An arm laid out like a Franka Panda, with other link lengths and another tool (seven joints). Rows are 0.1 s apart.
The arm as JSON. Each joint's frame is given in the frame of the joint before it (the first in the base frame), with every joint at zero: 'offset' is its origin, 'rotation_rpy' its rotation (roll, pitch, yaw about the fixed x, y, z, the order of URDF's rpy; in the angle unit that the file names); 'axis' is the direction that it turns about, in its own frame. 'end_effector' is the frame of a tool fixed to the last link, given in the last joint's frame.
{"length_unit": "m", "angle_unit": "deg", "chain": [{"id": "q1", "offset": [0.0, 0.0, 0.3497], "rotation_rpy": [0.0, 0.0, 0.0], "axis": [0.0, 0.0, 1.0]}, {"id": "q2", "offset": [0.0, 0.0, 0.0], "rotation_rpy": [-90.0, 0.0, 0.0], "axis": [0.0, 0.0, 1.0]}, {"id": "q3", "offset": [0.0, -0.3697, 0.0], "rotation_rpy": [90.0, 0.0, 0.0], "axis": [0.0, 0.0, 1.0]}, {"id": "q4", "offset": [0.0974, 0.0, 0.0], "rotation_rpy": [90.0, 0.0, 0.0], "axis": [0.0, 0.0, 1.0]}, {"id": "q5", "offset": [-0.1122, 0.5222, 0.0], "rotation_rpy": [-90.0, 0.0, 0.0], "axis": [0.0, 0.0, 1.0]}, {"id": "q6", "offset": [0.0, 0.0, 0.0], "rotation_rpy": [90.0, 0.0, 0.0], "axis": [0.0, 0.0, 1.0]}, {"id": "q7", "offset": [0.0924, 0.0, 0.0], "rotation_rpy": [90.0, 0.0, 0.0], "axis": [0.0, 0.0, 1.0]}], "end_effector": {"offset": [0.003, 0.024, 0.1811], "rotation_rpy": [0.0, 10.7, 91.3]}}
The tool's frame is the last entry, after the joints.
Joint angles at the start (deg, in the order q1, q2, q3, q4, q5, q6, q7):
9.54 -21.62 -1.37 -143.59 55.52 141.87 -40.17
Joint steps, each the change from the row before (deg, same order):
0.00 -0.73 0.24 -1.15 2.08 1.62 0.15
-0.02 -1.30 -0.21 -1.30 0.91 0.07 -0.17
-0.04 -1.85 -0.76 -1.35 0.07 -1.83 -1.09
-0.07 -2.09 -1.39 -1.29 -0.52 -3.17 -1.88
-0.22 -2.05 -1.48 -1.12 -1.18 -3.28 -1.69
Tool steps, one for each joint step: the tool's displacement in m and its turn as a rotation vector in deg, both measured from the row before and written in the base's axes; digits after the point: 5 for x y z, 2 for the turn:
-0.00452 -0.00214 -0.00282 1.08 -0.22 -2.13
-0.00795 -0.00330 -0.00100 0.77 -0.01 -0.62
-0.01095 -0.00364 0.00142 0.72 -0.03 1.33
-0.01236 -0.00581 0.00260 0.80 -0.12 2.59
-0.01199 -0.00748 0.00341 0.51 -0.19 2.69

